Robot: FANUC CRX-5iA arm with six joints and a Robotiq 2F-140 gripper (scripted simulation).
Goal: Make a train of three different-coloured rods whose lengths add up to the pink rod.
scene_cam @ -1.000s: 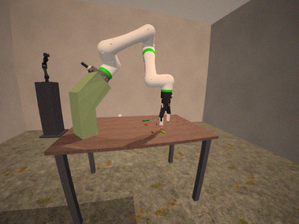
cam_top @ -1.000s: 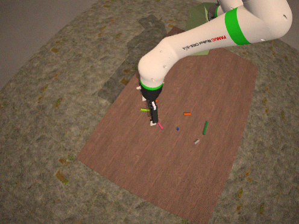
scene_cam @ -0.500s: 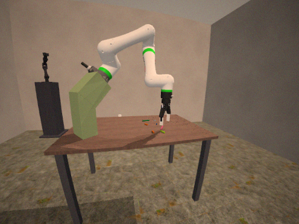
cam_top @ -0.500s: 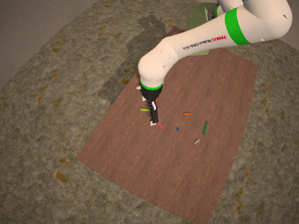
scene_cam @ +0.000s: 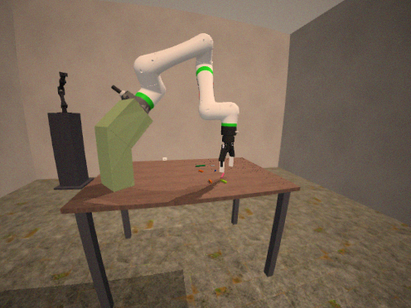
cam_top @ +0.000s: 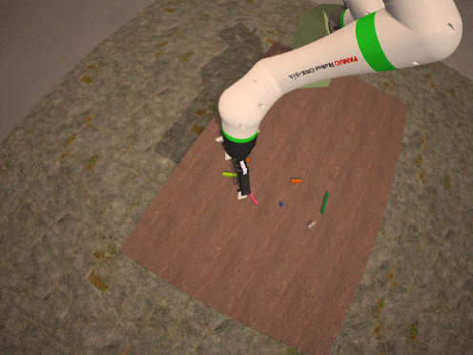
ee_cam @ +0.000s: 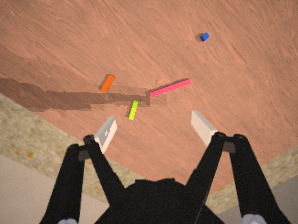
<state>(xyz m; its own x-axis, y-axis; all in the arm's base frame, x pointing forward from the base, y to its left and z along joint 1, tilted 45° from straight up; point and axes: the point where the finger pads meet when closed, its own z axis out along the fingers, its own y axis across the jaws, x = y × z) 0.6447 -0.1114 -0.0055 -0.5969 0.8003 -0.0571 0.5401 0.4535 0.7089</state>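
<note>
Right now the blue rod is 17 cm to the left of my hand, 8 cm below it and 3 cm behind it. Also, from my hand: lime rod: 8 cm below, 4 cm to the right, 3 cm behind; pink rod: 8 cm below, 6 cm to the left; grey rod: 30 cm to the left, 8 cm below, 1 cm behind.
</note>
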